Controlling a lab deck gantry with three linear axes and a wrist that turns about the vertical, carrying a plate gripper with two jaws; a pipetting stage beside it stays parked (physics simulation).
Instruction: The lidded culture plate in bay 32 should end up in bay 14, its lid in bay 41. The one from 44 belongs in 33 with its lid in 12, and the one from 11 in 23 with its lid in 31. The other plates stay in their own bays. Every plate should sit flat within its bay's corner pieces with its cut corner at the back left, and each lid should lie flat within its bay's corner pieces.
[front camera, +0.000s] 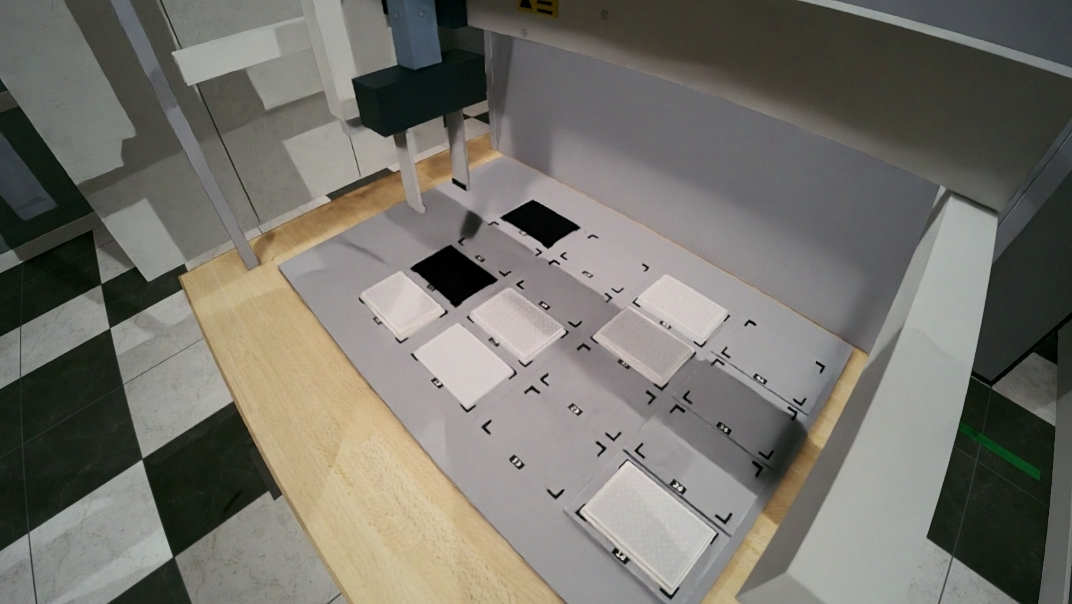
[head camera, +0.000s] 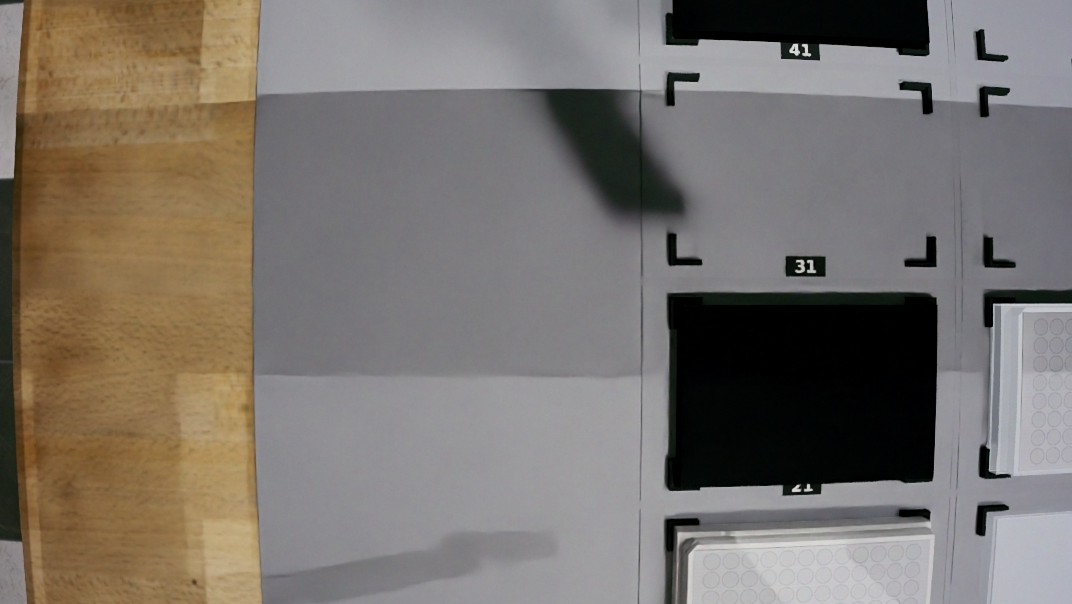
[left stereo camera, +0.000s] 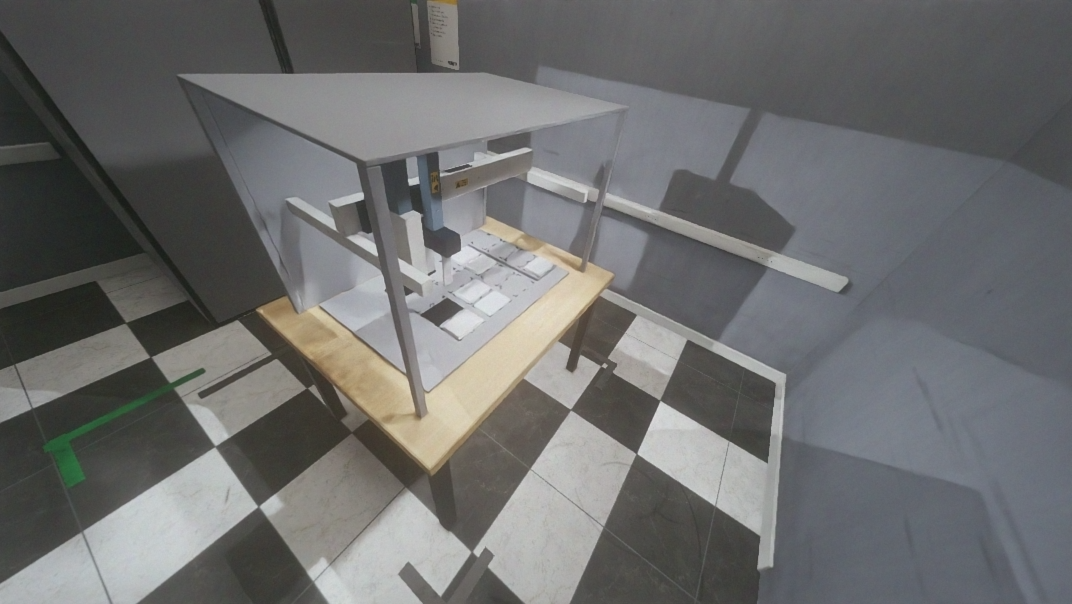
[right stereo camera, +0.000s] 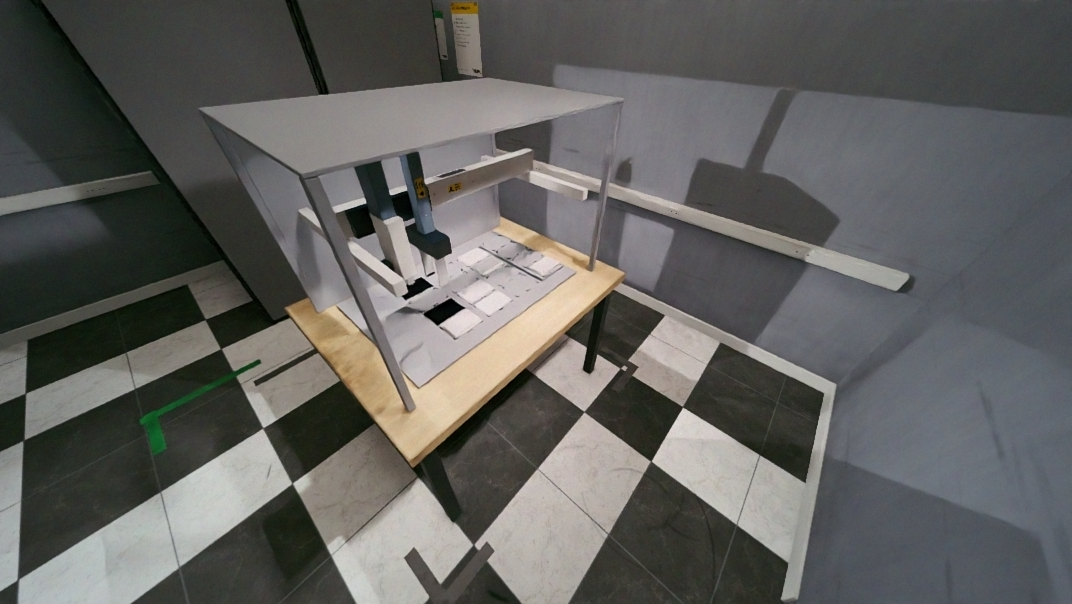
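Seen in the pictures: gripper, fingertip midpoint: (front camera: 439, 196) (left stereo camera: 439, 278) (right stereo camera: 437, 279); robot's base, origin of the base link: (front camera: 360, 299) (left stereo camera: 459, 340) (right stereo camera: 455, 339).
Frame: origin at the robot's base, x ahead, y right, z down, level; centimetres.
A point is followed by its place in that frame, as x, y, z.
Note:
My gripper (front camera: 441, 198) @[6.4, -15.0, -16.0] (right stereo camera: 435, 279) @[6.4, -15.0, -16.0] is open and empty, jaws spread, above the left part of the deck. A flat black piece (front camera: 540, 223) @[7.3, -35.7, -0.8] (head camera: 799, 18) @[6.0, -33.0, -0.8] lies in bay 41, and another black piece (front camera: 453, 275) @[7.3, -14.5, -0.8] (head camera: 802, 393) @[5.8, -15.1, -0.8] in bay 21. Bay 31 between them holds nothing. A white lidded plate (front camera: 401, 305) @[7.7, -3.8, -1.4] (head camera: 810, 573) @[6.2, -6.7, -1.4] is in bay 11. A thin plain white lid (front camera: 463, 365) @[23.5, -4.0, -0.8] (head camera: 1031, 562) @[18.6, -6.1, -0.8] lies in bay 12. A white plate (front camera: 642, 345) @[39.5, -24.6, -1.4] is in bay 33 and a white plate (front camera: 648, 525) @[55.8, -3.8, -2.9] in raised bay 14. Bays 32, 44 and 23 hold nothing. Cut corners are too small to tell.
White plates stand in bay 22 (front camera: 517, 324) @[23.6, -14.4, -1.4] (head camera: 1038, 390) @[17.8, -15.1, -1.4] and bay 43 (front camera: 681, 307) @[39.5, -35.5, -1.4]. Bays 42, 13, 24 and 34 hold no plate. The fourth column is raised in steps. The parked pipetting stage (right stereo camera: 397, 251) hangs beside the gripper. Frame posts stand at the table's corners.

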